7 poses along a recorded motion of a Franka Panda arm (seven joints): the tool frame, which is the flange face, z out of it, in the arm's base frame.
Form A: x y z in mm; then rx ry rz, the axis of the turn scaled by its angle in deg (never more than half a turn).
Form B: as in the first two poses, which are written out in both.
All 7 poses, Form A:
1: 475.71 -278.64 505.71 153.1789 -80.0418 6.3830
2: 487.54 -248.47 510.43 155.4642 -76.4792 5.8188
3: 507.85 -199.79 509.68 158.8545 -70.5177 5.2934
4: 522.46 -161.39 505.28 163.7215 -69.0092 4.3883
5: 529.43 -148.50 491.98 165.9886 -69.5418 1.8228
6: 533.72 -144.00 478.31 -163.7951 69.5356 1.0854
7: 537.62 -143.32 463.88 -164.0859 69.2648 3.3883
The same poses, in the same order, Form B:
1:
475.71 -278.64 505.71
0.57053 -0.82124 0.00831
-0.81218 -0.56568 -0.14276
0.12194 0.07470 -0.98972

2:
487.54 -248.47 510.43
0.60980 -0.79251 0.00895
-0.78474 -0.60533 -0.13329
0.11105 0.07425 -0.99104

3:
507.85 -199.79 509.68
0.67015 -0.74212 0.01225
-0.73563 -0.66631 -0.12196
0.09867 0.07272 -0.99246

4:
522.46 -161.39 505.28
0.69736 -0.71609 0.03006
-0.71413 -0.69779 -0.05573
0.06089 0.01740 -0.99799

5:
529.43 -148.50 491.98
0.70120 -0.71273 0.01852
-0.71272 -0.70140 -0.00820
0.01884 -0.00745 -0.99979

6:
533.72 -144.00 478.31
0.69463 -0.71936 0.00277
-0.71893 -0.69406 0.03774
-0.02522 -0.02821 -0.99928

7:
537.62 -143.32 463.88
0.69699 -0.71674 -0.02240
-0.71550 -0.69718 0.04471
-0.04766 -0.01514 -0.99875

